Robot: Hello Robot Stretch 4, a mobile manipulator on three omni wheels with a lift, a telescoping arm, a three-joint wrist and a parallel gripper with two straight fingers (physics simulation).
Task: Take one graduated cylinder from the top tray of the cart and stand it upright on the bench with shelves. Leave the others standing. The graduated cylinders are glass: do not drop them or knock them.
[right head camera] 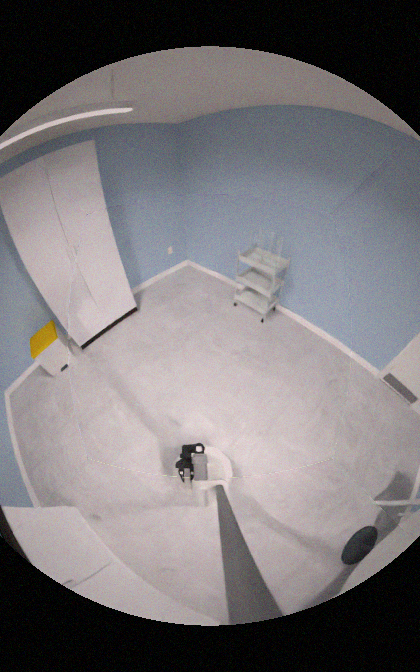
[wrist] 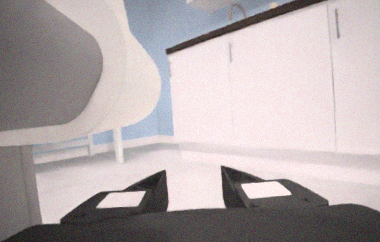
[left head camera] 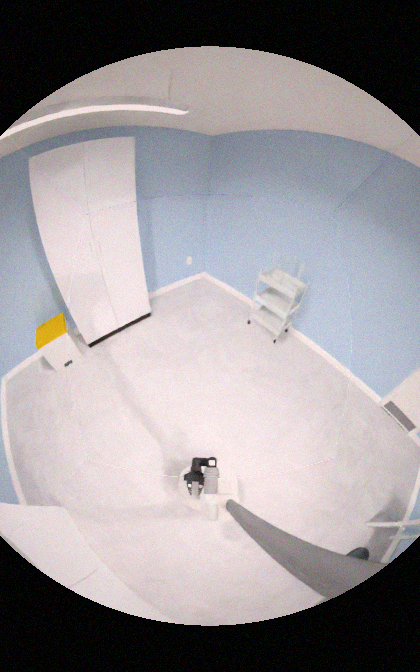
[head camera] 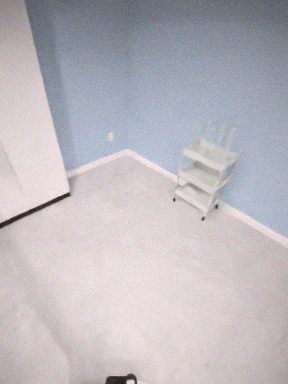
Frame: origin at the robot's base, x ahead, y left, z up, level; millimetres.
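Where they show: gripper, fingertip midpoint: (wrist: 194, 184).
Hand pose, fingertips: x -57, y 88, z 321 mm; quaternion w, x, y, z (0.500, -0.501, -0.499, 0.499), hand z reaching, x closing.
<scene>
After its pixels a point has its place.
The pale three-tier cart (head camera: 190, 200) @(z 140, x 1665, y -613 mm) stands against the blue wall, right of the room corner. Several clear graduated cylinders stand upright on its top tray (head camera: 200, 158) @(z 672, x 1676, y -602 mm) (left head camera: 280, 286) (right head camera: 256, 263); one cylinder (head camera: 231, 139) @(z 914, x 1590, y -793 mm) (right head camera: 280, 245) is at the tray's right. They are faint and blurred, so I cannot count them surely. My gripper (wrist: 194, 184) @(z 321, x -57, y 88 mm) (left head camera: 195, 489) (right head camera: 187, 475) is open and empty, close to my base and far from the cart. White legs and bars (wrist: 118, 145) @(z 123, x -1805, y -545 mm) (left head camera: 392, 524) (right head camera: 400, 503) show in part, perhaps the bench's; its top and shelves do not show.
A tall white cabinet (head camera: 35, 150) @(z 690, x 1679, y 958 mm) (left head camera: 107, 240) stands left of the corner. A yellow-lidded bin (left head camera: 51, 331) (right head camera: 44, 340) is beside it. A dark round stool seat (right head camera: 359, 545) is at lower right. White base cabinets (wrist: 280, 85) @(z 469, x -1135, y 576 mm) with a dark top show in the wrist view. A door (right head camera: 407, 372) is at right.
</scene>
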